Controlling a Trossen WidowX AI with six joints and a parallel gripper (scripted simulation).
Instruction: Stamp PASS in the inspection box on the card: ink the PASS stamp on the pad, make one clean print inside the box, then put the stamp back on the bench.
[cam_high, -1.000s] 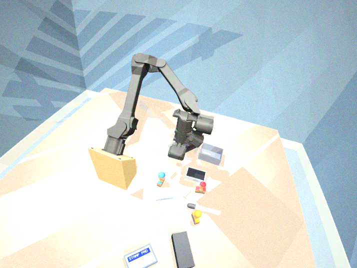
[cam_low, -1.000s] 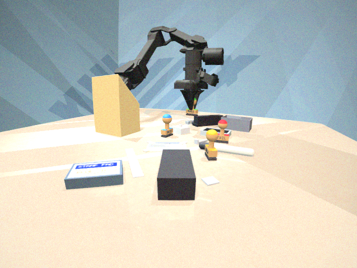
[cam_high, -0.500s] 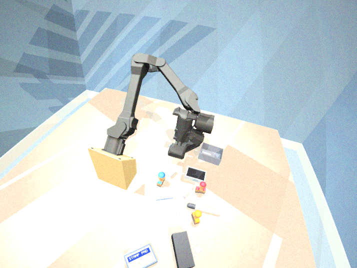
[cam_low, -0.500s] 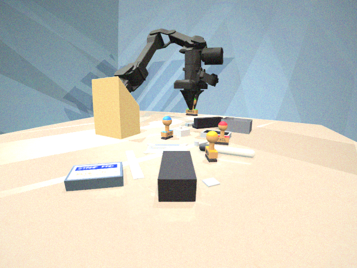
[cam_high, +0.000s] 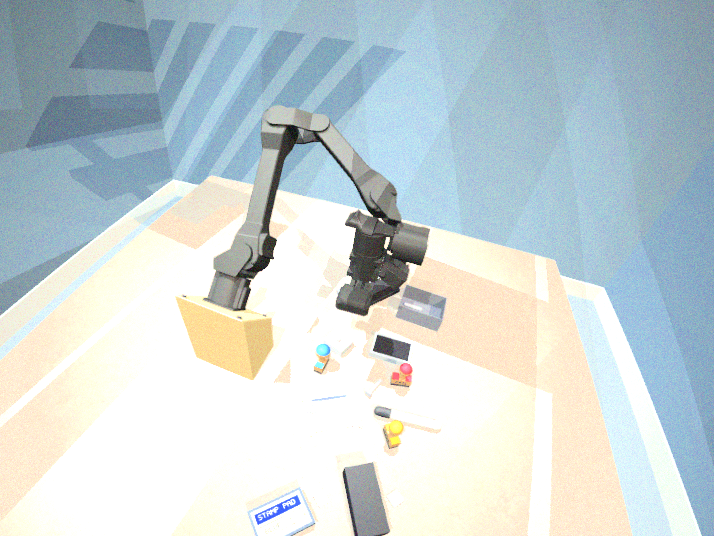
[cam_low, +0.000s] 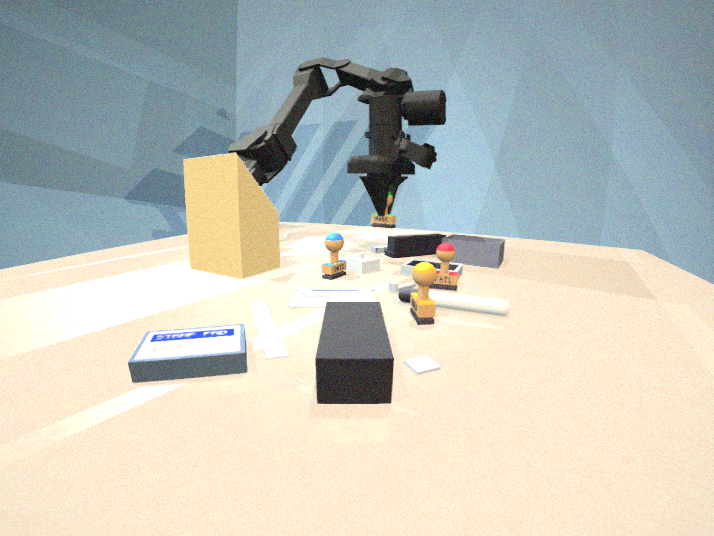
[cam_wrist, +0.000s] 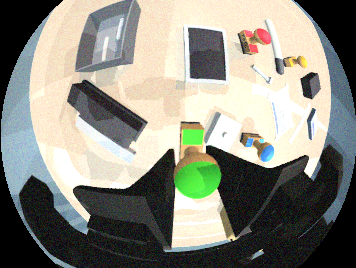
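Now: gripper tip 10 cm short of the ink pad, 4 cm to the left of it and 8 cm above it. The rest, counted from my gripper tip: green knob stamp right at my gripper tip; blue-knobbed stamp 4 cm behind, 12 cm to the right, 7 cm below; black bar 3 cm ahead, 12 cm to the left, 7 cm below.
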